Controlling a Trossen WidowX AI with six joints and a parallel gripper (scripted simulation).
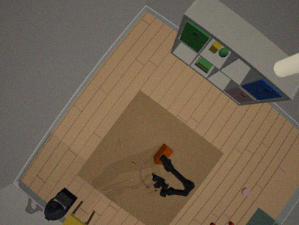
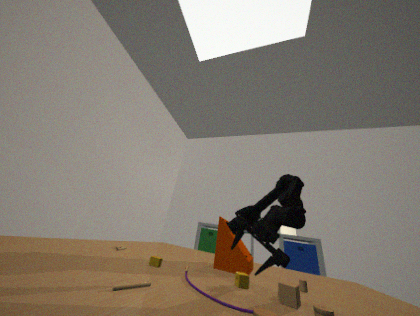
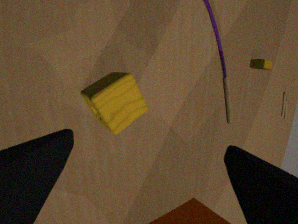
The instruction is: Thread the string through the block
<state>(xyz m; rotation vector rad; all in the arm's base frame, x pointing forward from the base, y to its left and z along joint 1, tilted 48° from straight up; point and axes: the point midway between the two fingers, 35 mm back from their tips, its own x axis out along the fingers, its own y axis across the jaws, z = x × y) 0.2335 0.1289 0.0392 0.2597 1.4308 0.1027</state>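
The yellow block is 4 cm below my gripper tip and 2 cm ahead of it. The rest, counted from my gripper tip: wooden block: 12 cm to the left, 6 cm ahead, 4 cm below; then loose stick: 23 cm ahead, 16 cm to the right, 5 cm below.
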